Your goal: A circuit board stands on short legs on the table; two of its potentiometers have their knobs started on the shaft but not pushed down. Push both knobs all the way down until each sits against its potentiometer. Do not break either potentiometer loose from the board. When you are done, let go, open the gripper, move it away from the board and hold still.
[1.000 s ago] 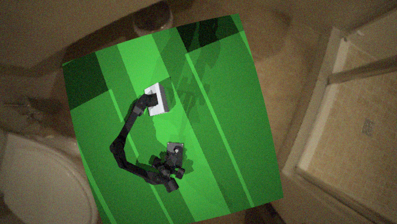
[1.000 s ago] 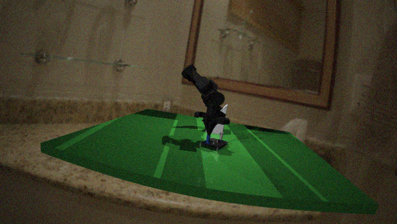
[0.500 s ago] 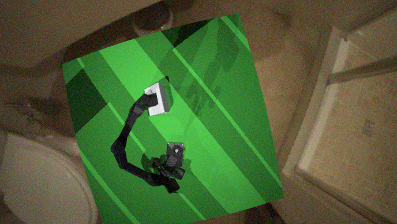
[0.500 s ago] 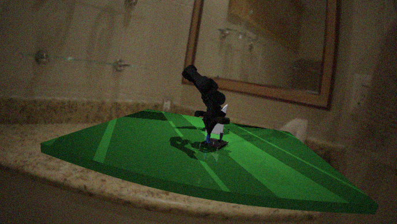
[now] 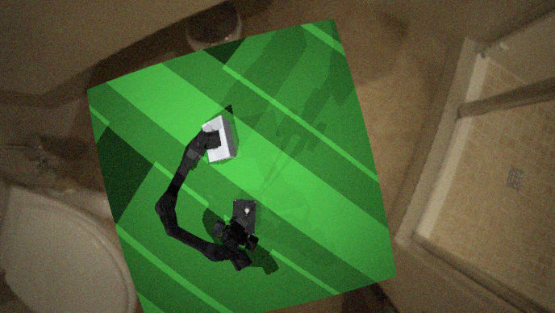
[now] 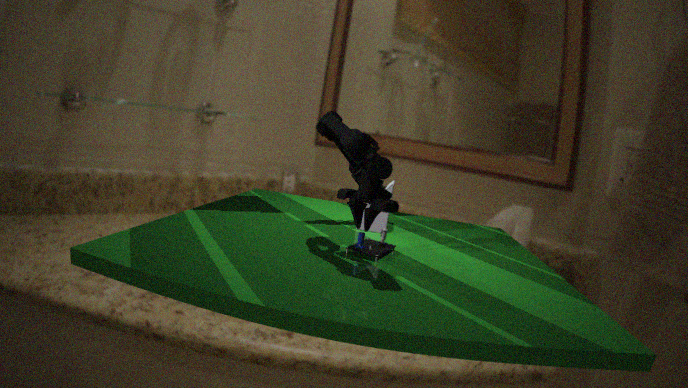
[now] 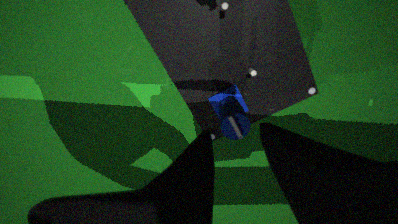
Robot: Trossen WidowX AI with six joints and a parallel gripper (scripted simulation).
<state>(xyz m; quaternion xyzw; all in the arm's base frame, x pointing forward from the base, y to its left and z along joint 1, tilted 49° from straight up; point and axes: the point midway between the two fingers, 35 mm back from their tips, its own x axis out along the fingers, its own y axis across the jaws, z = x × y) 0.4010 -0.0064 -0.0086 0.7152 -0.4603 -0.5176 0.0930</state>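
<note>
My gripper tip is now 20 mm above the blue knob. Round my gripper tip: grey knob (80 mm behind, 60 mm to the left, 20 mm below).
</note>
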